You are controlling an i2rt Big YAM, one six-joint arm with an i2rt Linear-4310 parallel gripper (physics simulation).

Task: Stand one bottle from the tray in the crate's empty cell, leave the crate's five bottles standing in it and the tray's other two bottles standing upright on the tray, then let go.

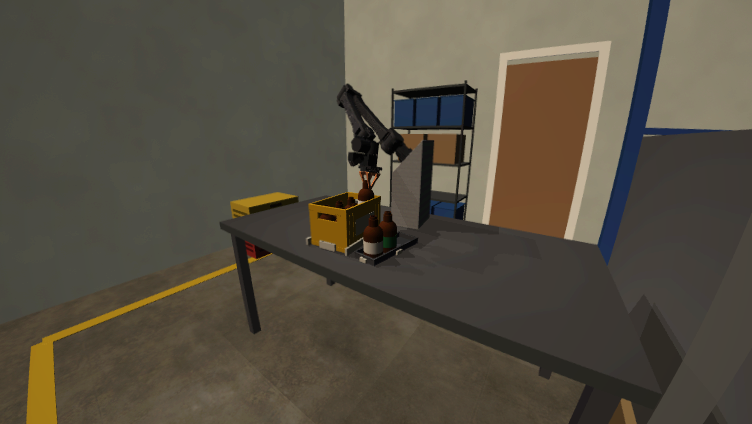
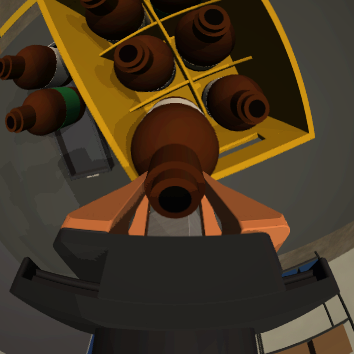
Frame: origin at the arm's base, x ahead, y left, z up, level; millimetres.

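Seen in the pictures: gripper, between the fingertips: (image 1: 368,188) (image 2: 174,178); arm's base, origin of its link: (image 1: 410,160).
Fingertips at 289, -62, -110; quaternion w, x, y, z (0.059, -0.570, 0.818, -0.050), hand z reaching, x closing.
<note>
Offsets run from my fingertips to a thing's top centre, as dx, dy, dz. Level surfaces: height alone.
My gripper (image 1: 367,182) (image 2: 174,178) is shut on the neck of a brown bottle with a white label @(+12, -3, +38) (image 1: 365,193) (image 2: 175,135). The bottle is upright, over the corner cell at the crate's robot end, its shoulder above the rim and its base hidden. The yellow crate @(+107, -33, -36) (image 1: 329,230) (image 2: 86,90) holds five brown bottles, one of them @(+21, -85, -48) (image 2: 236,102) across the divider from the held one. Two bottles, one white-labelled @(+195, +168, -51) (image 1: 373,237) (image 2: 37,66) and one green-labelled @(+118, +182, -51) (image 1: 388,231) (image 2: 47,111), stand upright on the dark tray (image 1: 408,243) (image 2: 87,150).
The crate and tray stand side by side on the dark table @(dz -211) (image 1: 489,284), held by small pale blocks. The arm's grey pedestal (image 1: 413,184) stands behind them. A shelf rack (image 1: 392,107), a door and a yellow box (image 1: 263,202) are farther back.
</note>
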